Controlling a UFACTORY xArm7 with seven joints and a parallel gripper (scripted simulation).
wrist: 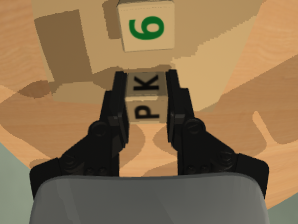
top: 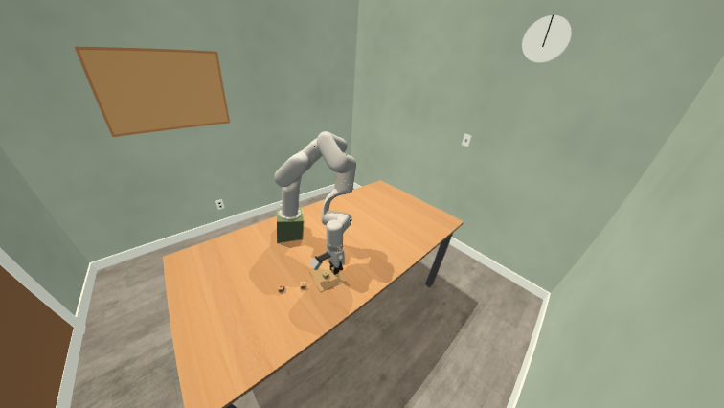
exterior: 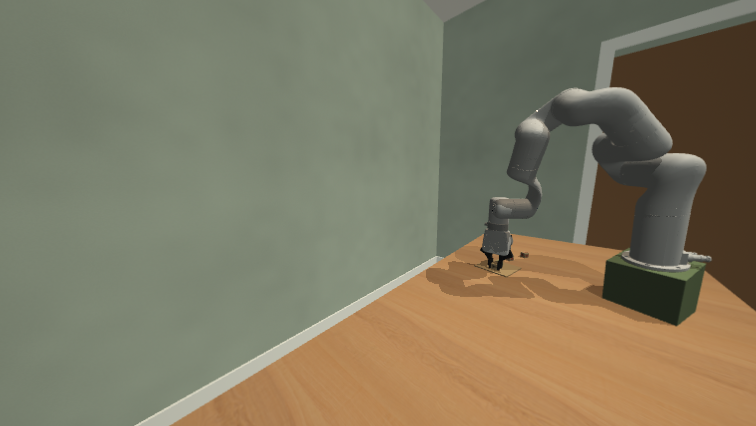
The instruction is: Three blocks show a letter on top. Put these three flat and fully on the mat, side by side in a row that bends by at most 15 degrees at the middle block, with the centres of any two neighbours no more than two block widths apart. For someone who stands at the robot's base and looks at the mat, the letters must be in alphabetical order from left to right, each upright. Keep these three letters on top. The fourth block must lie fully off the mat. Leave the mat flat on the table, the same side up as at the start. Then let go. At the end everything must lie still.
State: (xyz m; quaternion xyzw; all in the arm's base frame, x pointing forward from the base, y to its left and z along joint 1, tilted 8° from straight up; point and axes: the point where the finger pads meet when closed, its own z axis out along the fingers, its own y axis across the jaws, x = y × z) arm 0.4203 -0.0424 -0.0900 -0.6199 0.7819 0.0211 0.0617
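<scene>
The tan mat lies 1 cm behind my hand, 4 cm to the right of it and 3 cm below it. Also, from my hand: green-topped block (1 cm behind, 5 cm to the right, 1 cm below).
</scene>
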